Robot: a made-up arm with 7 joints. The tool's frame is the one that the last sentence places.
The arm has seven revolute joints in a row. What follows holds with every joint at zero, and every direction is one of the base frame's. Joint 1 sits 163.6 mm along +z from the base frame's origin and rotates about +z. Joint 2 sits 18.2 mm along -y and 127.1 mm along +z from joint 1 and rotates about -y. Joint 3 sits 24.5 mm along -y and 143.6 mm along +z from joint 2 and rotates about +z. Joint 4 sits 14.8 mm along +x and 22.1 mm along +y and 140.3 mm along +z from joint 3 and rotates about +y. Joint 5 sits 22.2 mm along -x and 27.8 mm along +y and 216.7 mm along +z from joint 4 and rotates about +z. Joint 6 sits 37.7 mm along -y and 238.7 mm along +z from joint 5 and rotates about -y. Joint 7 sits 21.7 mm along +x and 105.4 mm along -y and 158.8 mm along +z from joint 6 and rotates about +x. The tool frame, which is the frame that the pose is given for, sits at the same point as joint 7; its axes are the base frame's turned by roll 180, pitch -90 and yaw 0 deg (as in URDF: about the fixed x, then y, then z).
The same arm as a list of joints. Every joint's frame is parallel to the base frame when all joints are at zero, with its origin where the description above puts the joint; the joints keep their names.
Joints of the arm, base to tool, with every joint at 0 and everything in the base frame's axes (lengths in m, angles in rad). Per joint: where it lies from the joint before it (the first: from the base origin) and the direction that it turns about. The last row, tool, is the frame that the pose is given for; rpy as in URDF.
joint 1: origin 0 0 0.1636 axis 0 0 1
joint 2: origin 0 -0.0182 0.1271 axis 0 -1 0
joint 3: origin 0 -0.0245 0.1436 axis 0 0 1
joint 4: origin 0.0148 0.0221 0.1403 axis 0 1 0
joint 5: origin -0.0222 0.0278 0.2167 axis 0 0 1
joint 6: origin 0 -0.0377 0.2387 axis 0 -1 0
joint 7: origin 0.0217 -0.1054 0.1588 axis 1 0 0
tool: origin 0 0 0 rpy 3.1416 -1.5708 0

